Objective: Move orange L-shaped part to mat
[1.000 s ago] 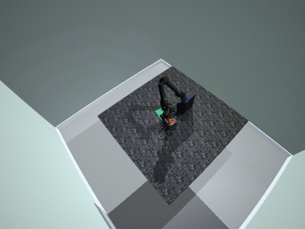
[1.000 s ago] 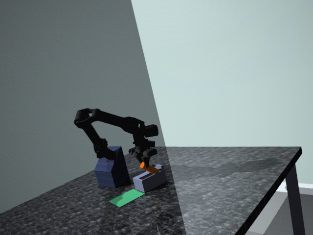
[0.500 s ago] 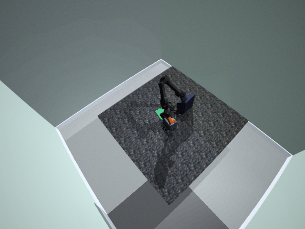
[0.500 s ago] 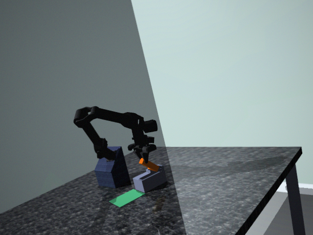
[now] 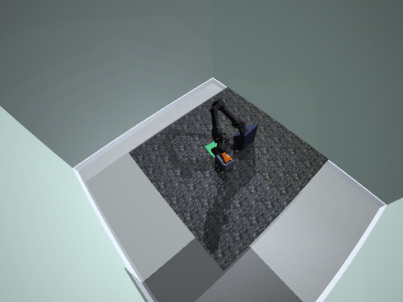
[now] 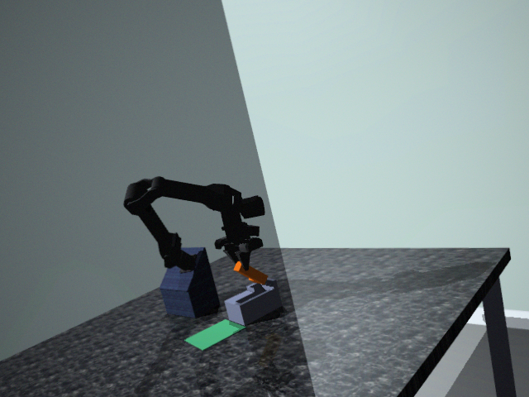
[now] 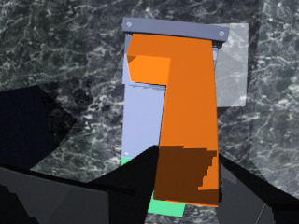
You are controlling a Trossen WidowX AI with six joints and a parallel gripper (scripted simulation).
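The green mat lies 170 mm below my gripper tip, 130 mm to the right of it and 60 mm behind it. From my gripper tip the other things lie so: orange l-shaped part 40 mm to the left, 30 mm below.
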